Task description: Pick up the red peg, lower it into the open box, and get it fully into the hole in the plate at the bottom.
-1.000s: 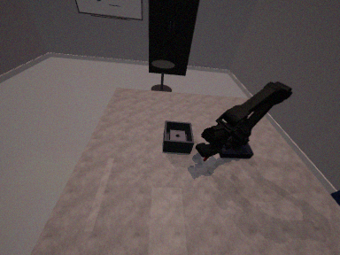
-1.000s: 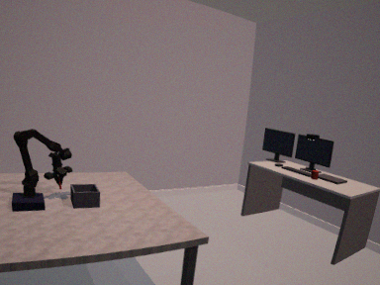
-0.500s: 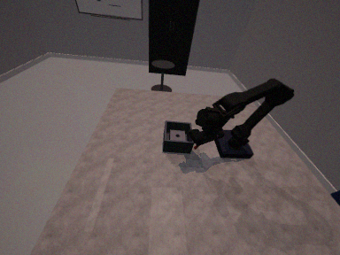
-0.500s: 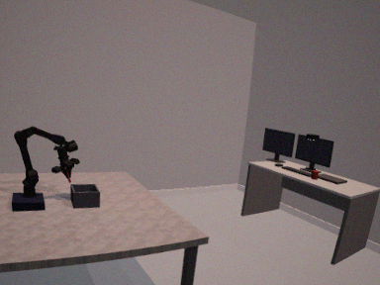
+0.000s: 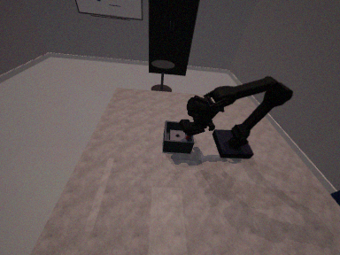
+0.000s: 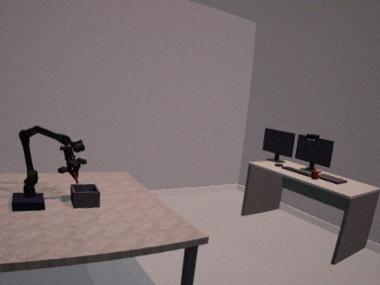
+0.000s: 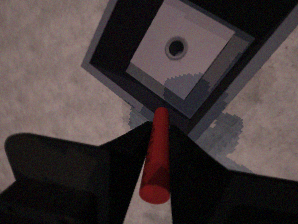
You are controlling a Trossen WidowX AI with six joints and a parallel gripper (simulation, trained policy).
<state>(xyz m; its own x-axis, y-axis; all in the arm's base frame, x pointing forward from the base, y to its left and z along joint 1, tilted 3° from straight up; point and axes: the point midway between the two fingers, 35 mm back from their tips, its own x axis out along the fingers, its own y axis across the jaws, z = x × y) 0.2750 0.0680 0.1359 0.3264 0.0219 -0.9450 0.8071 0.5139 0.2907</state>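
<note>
Now: the light plate 9 cm below my gripper tip, 6 cm to the right of it and 5 cm ahead of it. From my gripper tip the other things lie so: red peg: 1 cm above; dark box: 11 cm below, 6 cm to the right, 5 cm ahead.
</note>
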